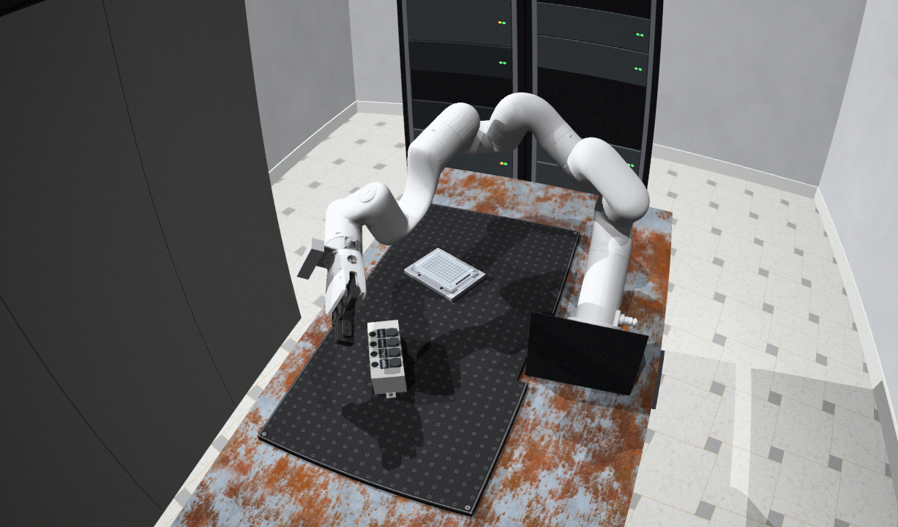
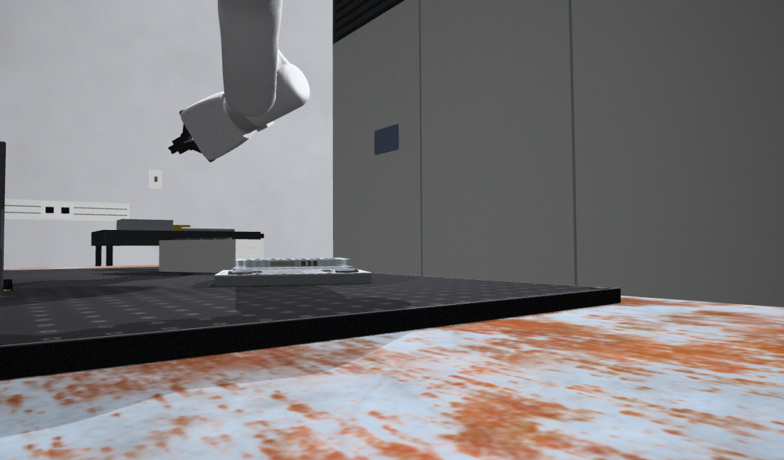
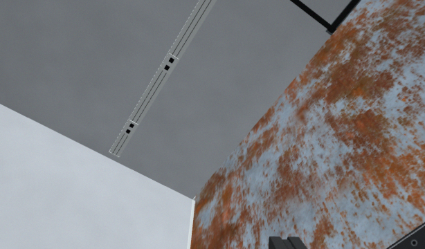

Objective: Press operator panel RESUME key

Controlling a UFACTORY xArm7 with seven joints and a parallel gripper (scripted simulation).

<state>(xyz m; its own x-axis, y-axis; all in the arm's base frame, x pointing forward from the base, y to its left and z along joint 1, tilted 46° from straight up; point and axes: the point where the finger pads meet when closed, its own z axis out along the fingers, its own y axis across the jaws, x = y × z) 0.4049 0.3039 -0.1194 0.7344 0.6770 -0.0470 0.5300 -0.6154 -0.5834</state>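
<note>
My gripper is now 19 cm above the white operator panel, 15 cm to the left of it and 1 cm past it. Also, from my hand: white well plate: 47 cm to the right, 22 cm below.
</note>
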